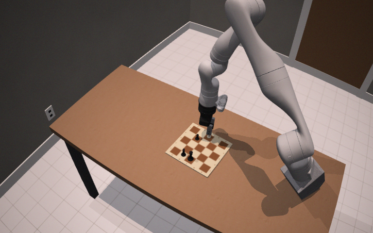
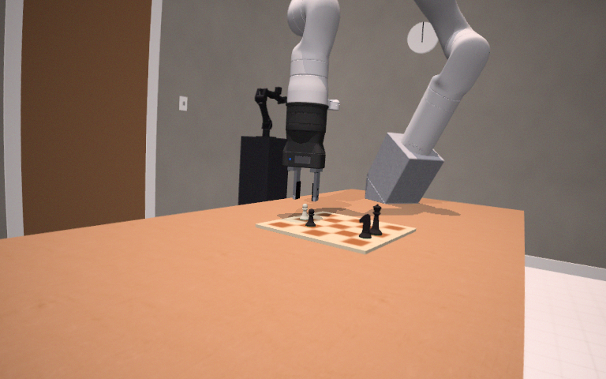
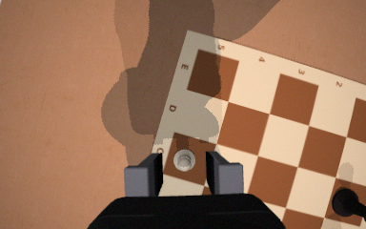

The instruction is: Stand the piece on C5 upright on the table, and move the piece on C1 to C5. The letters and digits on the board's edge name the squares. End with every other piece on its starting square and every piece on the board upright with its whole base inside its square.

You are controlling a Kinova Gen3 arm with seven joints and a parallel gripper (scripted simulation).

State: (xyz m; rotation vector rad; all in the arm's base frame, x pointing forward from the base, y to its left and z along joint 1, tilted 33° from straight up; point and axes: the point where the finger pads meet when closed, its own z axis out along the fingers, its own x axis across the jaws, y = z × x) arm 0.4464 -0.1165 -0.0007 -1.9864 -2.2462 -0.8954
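Right now my hand is 40 mm above the white pawn. The rest, counted from my hand: chessboard (80 mm to the left, 60 mm below, 10 mm ahead); then black pawn (40 mm to the left, 40 mm below, 40 mm ahead).
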